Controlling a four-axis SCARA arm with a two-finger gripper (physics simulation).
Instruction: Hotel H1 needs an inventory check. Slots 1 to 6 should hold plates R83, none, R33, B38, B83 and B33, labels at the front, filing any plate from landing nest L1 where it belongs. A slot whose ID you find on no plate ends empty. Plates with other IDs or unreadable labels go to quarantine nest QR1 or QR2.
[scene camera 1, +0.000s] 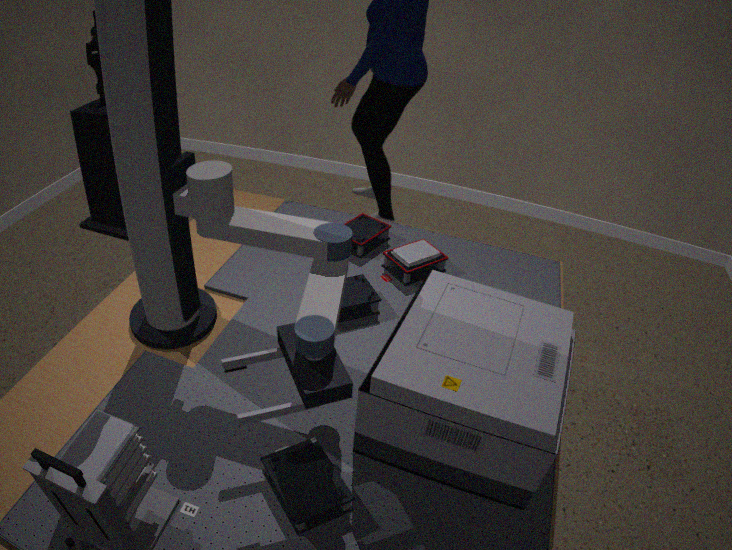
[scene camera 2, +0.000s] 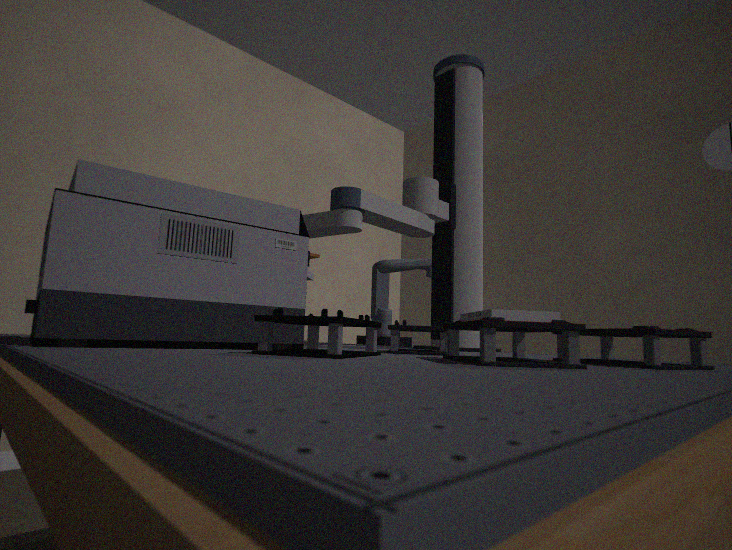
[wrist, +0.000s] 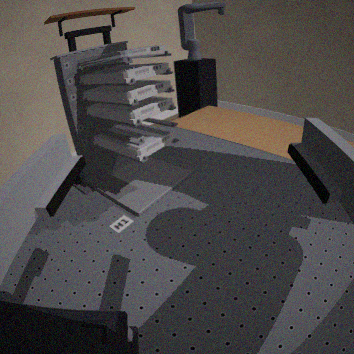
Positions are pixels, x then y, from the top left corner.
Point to the gripper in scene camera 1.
229, 391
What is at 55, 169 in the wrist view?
The gripper.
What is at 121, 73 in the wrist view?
A plate B83.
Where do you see a hotel H1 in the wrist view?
100, 163
